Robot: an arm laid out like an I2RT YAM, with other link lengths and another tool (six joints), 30 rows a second.
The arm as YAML. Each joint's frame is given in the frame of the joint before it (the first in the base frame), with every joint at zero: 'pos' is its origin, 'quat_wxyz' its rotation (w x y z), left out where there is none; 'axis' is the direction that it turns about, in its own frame. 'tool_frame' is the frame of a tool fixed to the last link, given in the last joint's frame.
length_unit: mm
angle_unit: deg
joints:
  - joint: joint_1
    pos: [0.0, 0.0, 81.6]
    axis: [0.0, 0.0, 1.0]
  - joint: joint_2
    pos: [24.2, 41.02, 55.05]
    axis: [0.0, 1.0, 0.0]
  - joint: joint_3
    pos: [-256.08, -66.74, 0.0]
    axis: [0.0, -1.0, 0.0]
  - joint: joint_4
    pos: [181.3, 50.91, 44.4]
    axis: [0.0, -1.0, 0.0]
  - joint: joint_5
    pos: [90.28, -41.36, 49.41]
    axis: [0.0, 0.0, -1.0]
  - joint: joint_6
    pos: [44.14, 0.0, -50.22]
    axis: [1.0, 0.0, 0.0]
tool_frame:
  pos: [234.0, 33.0, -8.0]
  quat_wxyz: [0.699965, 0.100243, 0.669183, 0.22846]
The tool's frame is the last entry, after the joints.
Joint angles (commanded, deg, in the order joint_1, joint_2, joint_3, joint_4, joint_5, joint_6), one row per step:
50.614 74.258 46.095 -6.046 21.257 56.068
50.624 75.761 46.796 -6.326 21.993 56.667
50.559 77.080 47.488 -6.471 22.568 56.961
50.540 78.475 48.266 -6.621 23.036 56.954
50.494 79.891 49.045 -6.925 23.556 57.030
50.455 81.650 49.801 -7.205 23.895 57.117
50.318 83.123 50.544 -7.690 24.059 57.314
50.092 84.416 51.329 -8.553 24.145 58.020
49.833 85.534 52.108 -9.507 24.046 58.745
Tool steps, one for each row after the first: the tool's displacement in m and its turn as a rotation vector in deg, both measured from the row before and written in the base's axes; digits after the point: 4 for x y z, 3 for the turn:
0.0038 -0.0011 -0.0057 -0.642 0.576 -0.912
0.0037 -0.0006 -0.0041 -0.583 0.331 -0.691
0.0033 0.0003 -0.0042 -0.774 0.270 -0.392
0.0032 -0.0005 -0.0052 -0.868 0.379 -0.502
0.0026 0.0001 -0.0080 -1.057 0.680 -0.354
0.0021 -0.0005 -0.0072 -0.853 0.750 -0.378
0.0017 -0.0018 -0.0073 -0.556 1.024 -0.713
0.0010 -0.0017 -0.0067 -0.406 1.067 -0.631

